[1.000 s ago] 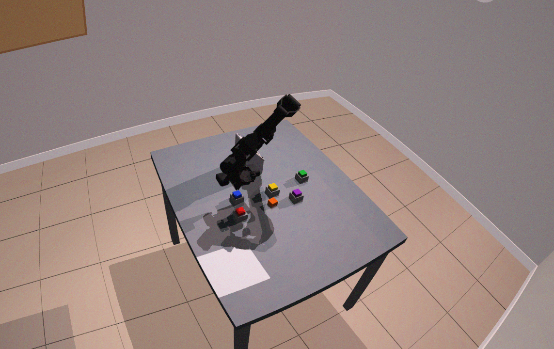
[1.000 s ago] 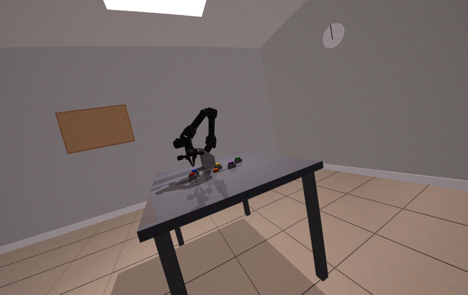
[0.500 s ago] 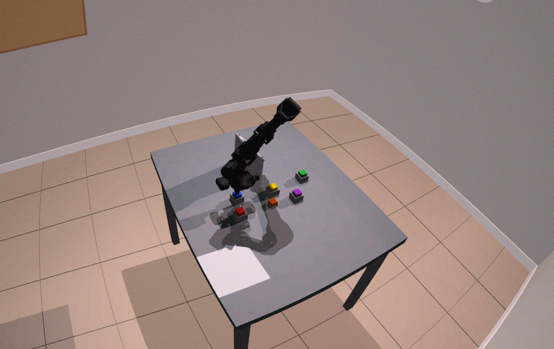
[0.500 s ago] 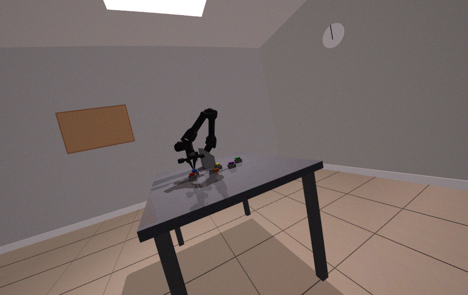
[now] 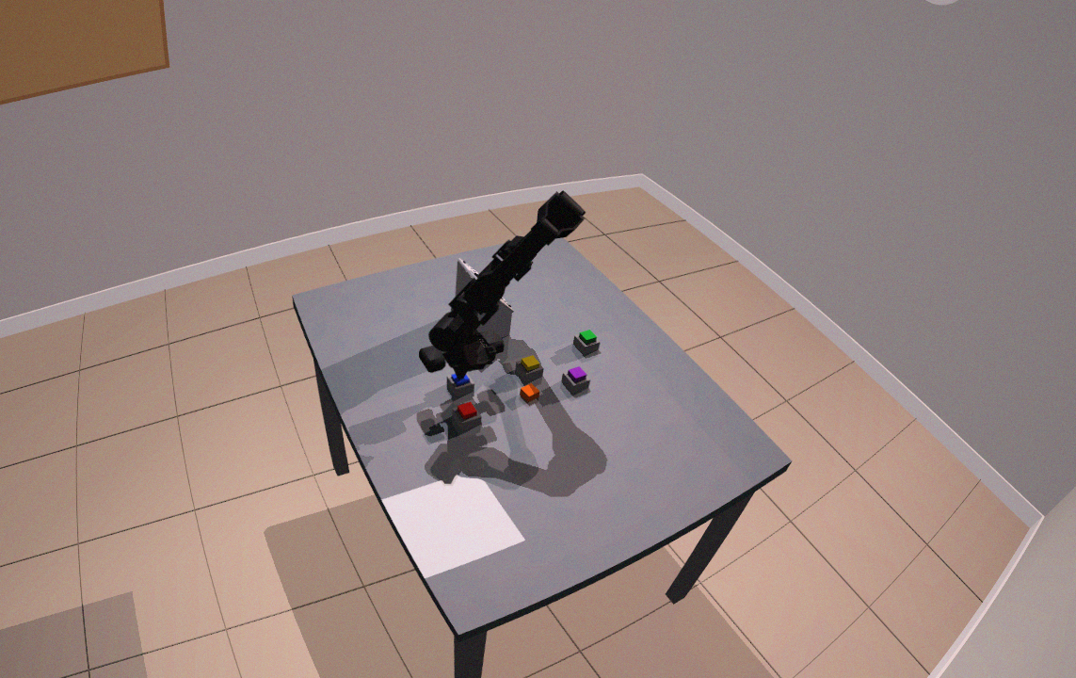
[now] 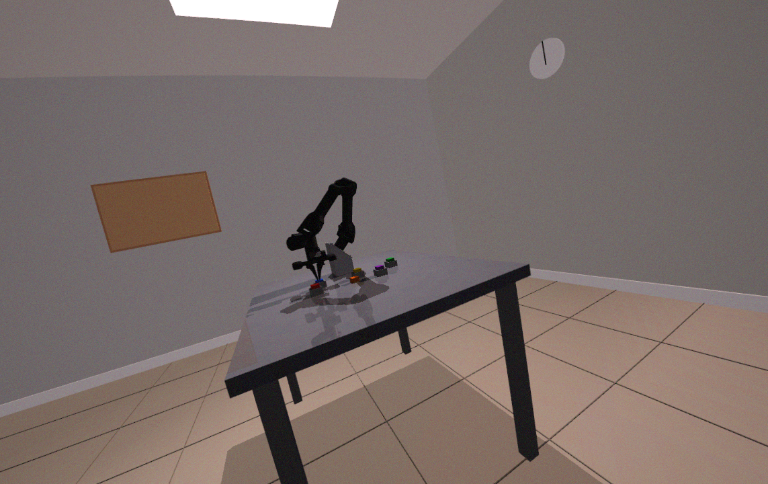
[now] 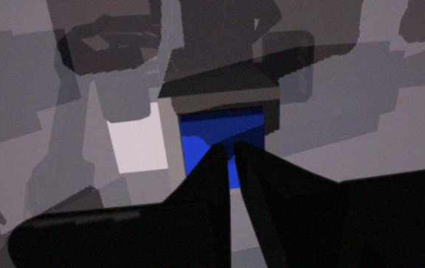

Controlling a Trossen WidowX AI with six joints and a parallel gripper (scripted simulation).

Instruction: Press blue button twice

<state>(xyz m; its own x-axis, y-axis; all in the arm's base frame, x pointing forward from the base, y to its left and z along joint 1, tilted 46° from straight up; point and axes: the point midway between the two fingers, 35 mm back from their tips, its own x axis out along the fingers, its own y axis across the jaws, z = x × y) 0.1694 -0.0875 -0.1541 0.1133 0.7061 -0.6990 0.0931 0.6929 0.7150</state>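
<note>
Now: the blue button 1 cm below my gripper tip. Also, from my gripper tip: red button: 9 cm ahead, 4 cm to the right; then orange block: 13 cm to the left, 10 cm ahead, 2 cm below; then yellow button: 17 cm to the left, 4 cm ahead.
</note>
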